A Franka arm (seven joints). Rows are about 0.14 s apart.
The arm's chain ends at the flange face. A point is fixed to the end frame.
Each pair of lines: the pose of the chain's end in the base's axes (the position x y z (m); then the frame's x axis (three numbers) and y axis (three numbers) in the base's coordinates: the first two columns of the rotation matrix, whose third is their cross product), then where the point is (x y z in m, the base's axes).
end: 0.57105 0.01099 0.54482 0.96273 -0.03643 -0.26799 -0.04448 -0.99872 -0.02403
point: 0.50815 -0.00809 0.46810
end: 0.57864 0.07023 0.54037 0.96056 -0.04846 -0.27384 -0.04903 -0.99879 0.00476
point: 0.51509 0.04926 0.46469
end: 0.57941 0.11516 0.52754 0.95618 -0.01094 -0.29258 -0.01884 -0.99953 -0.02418
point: 0.51509 0.09448 0.45243
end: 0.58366 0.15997 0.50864 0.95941 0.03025 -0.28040 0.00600 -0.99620 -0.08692
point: 0.52072 0.14253 0.43156
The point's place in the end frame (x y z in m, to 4 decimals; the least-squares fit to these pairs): -0.0393 0.0237 0.0900
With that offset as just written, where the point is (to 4 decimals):
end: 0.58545 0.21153 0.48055 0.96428 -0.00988 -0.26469 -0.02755 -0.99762 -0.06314
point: 0.5232 0.1944 0.4029
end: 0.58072 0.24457 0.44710 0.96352 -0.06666 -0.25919 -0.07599 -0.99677 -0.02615
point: 0.5180 0.2276 0.3698
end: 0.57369 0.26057 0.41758 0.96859 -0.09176 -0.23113 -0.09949 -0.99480 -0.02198
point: 0.5128 0.2446 0.3386
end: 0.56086 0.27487 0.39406 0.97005 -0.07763 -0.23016 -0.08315 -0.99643 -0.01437
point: 0.5002 0.2573 0.3152
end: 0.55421 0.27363 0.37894 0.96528 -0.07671 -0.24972 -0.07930 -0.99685 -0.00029
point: 0.4920 0.2548 0.3016
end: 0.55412 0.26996 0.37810 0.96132 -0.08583 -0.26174 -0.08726 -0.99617 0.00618
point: 0.4908 0.2512 0.3017
